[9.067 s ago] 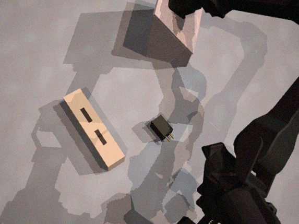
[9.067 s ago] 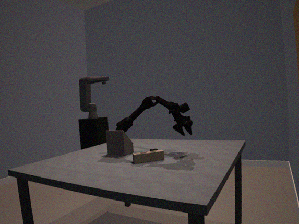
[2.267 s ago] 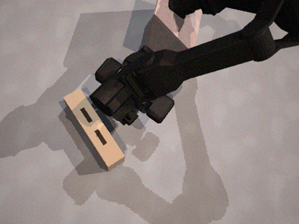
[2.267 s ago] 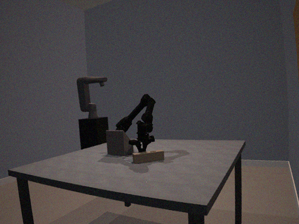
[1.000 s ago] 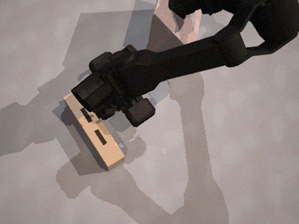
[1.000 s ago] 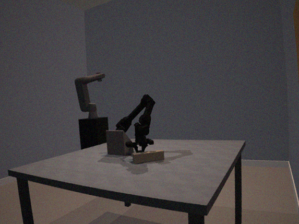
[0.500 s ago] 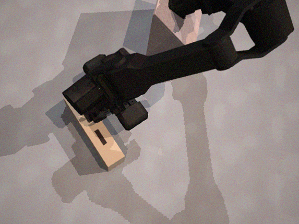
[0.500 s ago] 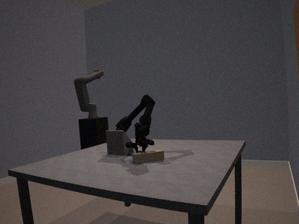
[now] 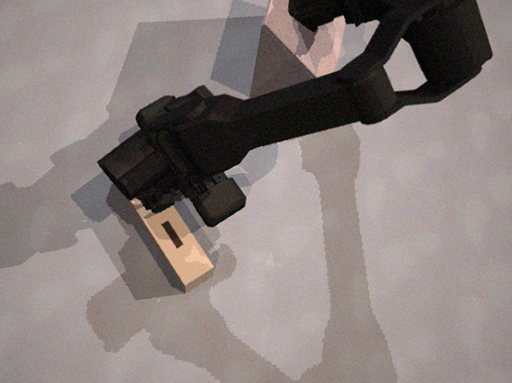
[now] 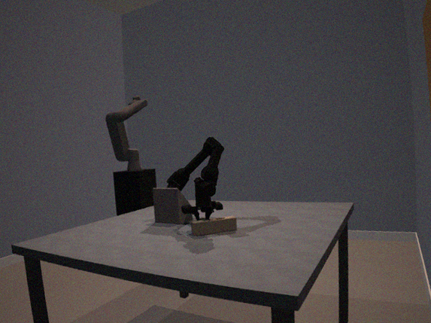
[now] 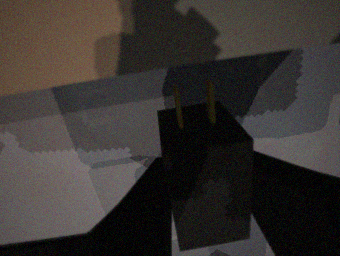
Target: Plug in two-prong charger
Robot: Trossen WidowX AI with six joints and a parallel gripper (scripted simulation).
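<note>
Right now the dark two-prong charger is 1 cm ahead of my gripper tip, 1 cm to the right of it and 1 cm above it.
</note>
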